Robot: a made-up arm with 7 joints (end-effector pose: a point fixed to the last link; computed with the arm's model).
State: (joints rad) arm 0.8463 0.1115 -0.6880 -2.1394 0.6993 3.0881 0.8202
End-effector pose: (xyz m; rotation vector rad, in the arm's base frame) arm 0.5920 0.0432 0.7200 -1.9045 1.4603 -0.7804
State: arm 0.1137 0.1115 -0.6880 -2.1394 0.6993 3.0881 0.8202
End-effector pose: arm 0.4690 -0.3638 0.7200 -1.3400 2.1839 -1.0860
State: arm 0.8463 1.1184 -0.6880 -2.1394 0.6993 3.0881 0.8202
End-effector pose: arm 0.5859 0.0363 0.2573 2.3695 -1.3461 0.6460
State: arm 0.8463 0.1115 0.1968 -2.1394 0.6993 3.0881 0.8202
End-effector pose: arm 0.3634 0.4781 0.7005 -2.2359 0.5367 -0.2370
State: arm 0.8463 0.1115 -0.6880 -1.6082 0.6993 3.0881 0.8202
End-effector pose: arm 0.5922 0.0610 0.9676 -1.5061 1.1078 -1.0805
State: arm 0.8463 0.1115 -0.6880 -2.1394 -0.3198 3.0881 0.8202
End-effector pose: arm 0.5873 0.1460 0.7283 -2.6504 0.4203 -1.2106
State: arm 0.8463 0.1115 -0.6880 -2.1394 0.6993 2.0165 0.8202
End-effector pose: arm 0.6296 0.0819 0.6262 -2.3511 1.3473 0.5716
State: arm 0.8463 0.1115 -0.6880 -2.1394 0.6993 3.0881 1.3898
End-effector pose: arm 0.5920 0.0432 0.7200 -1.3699 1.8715 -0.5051
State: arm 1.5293 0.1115 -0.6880 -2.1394 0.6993 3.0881 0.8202
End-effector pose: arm 0.4320 0.4071 0.7200 -2.1959 0.7098 -0.4477
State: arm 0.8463 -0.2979 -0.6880 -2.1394 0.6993 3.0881 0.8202
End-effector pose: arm 0.5099 -0.0496 0.8706 -1.5066 1.3254 -0.7348
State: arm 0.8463 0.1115 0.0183 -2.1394 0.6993 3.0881 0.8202
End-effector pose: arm 0.4393 0.4093 0.7006 -2.1989 0.7283 -0.3487
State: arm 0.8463 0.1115 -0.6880 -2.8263 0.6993 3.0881 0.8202
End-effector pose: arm 0.4119 -0.0047 0.4618 -2.3579 1.8825 -0.2304
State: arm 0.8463 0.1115 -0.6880 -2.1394 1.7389 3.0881 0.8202
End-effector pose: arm 0.5393 -0.0076 0.6445 -0.8737 2.0519 -0.2513
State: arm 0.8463 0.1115 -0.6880 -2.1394 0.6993 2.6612 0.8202
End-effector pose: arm 0.6196 0.0530 0.6860 -2.1401 1.4598 -0.2664
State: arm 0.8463 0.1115 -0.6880 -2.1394 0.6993 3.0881 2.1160
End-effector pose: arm 0.5920 0.0432 0.7200 -0.6029 2.1890 -0.1288
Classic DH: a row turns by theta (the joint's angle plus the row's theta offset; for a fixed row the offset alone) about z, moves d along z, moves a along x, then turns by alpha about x. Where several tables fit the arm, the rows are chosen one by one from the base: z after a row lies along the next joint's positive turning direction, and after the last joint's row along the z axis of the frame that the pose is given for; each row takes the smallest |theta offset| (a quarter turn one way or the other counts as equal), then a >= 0, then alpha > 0; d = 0 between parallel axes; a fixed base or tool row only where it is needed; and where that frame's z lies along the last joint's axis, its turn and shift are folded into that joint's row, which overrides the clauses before.
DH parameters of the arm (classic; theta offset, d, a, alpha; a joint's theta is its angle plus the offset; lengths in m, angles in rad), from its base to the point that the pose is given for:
joint 1: 0 0.497 0 -1.5708
joint 2: 0 0 0 1.5708
joint 3: 0 0.359 0.106 1.5708
joint 4: 0 0 -0.093 -1.5708
joint 5: 0 0.434 0 1.5708
joint 6: 0 0 0.106 1.5708
joint 7: 0 0 0 0

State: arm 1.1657 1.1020 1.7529 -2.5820 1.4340 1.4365 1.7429
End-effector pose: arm -0.4569 0.0993 0.5628 0.4345 0.3617 -0.6729
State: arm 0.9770 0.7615 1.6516 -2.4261 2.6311 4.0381 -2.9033
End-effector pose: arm -0.2557 0.2726 0.5797 -0.5460 -2.9674 0.5498
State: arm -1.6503 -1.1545 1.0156 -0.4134 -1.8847 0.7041 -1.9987
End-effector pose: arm 0.1864 0.7111 1.0036 1.4104 -0.7843 -0.6322
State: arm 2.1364 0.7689 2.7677 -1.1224 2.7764 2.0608 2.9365
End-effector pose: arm -0.2229 -0.0623 1.3082 -0.5832 0.3534 1.2369
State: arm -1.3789 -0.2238 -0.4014 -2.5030 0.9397 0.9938 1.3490
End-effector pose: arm -0.0521 -0.4591 0.5710 0.0065 1.6072 0.9997
